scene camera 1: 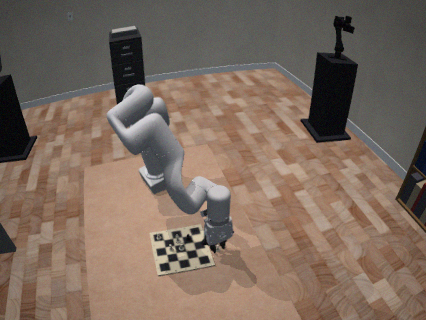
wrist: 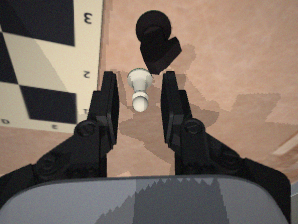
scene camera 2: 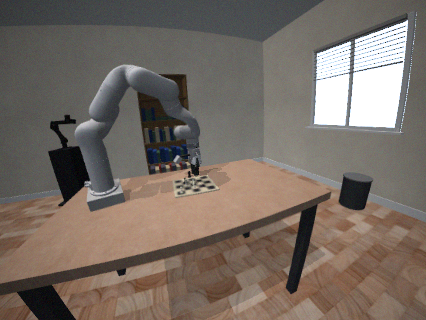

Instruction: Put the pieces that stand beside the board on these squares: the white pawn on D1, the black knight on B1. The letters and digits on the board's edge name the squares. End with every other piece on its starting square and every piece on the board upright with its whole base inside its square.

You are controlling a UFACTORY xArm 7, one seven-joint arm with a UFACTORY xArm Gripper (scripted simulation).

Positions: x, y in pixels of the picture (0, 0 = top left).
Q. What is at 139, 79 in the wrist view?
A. A white pawn.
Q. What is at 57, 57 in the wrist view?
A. A chessboard.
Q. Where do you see a black knight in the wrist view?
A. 153, 31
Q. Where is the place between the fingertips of my gripper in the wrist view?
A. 139, 87
